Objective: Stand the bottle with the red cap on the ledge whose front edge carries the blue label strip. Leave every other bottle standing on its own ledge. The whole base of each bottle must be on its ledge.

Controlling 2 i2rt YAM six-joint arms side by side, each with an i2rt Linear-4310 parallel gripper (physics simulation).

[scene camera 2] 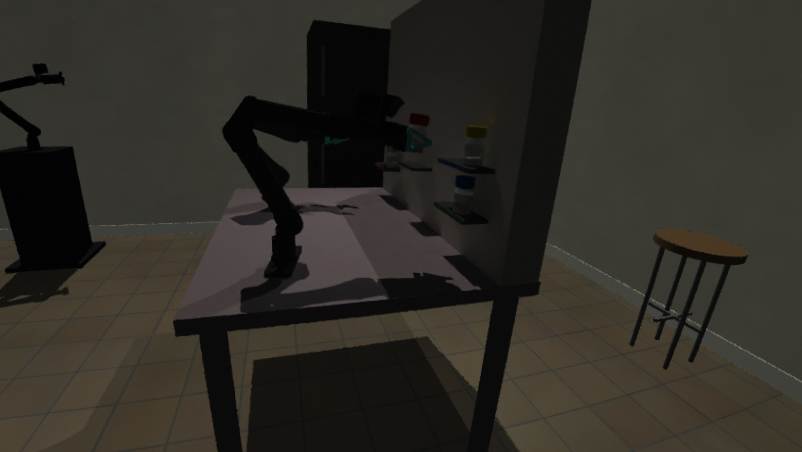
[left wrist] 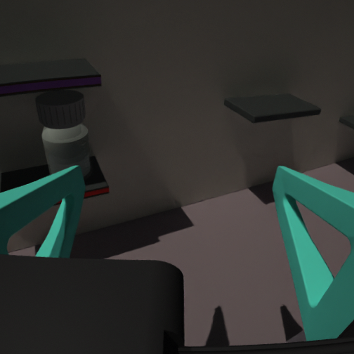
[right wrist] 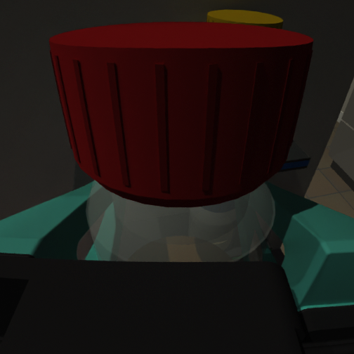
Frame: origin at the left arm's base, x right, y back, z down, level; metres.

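Where they show: right gripper, fingertip midpoint: (scene camera 2: 430,142); right arm's base, origin of the base link: (scene camera 2: 284,261).
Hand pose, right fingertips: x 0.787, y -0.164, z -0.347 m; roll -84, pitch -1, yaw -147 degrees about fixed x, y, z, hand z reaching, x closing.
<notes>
After its pixels a point has its place.
The red-capped bottle (scene camera 2: 418,120) {y -0.115, x 0.785, z -0.406 m} (right wrist: 181,120) is upright between the fingers of my right gripper (scene camera 2: 416,140) {y -0.164, x 0.787, z -0.347 m} (right wrist: 180,178), which is shut on it. In scene camera 2 it appears over a small ledge (scene camera 2: 425,168) {y -0.370, x 0.554, z -0.225 m}; whether its base touches that ledge I cannot tell. The ledge with the blue strip (scene camera 2: 453,165) {y -0.204, x 0.846, z -0.290 m} (right wrist: 296,164) is to the right and carries a yellow-capped bottle (scene camera 2: 475,147) {y -0.216, x 0.908, z -0.348 m} (right wrist: 245,18). A blue-capped bottle (scene camera 2: 463,195) {y -0.206, x 0.894, z -0.214 m} stands on the green-strip ledge (scene camera 2: 448,212) {y -0.205, x 0.846, z -0.152 m} below. My left gripper (scene camera 2: 336,140) {y -0.284, x 0.114, z -0.294 m} (left wrist: 178,176) is open and empty.
A dark-capped bottle (left wrist: 66,145) stands on the red-strip ledge (left wrist: 98,191), under a purple-strip ledge (left wrist: 75,81). A bare ledge (left wrist: 272,106) is at the right of the left wrist view. The upright panel (scene camera 2: 466,67) {y -0.328, x 0.743, z -0.566 m} backs the ledges above the table (scene camera 2: 314,247) {y 0.085, x 0.564, z 0.000 m}.
</notes>
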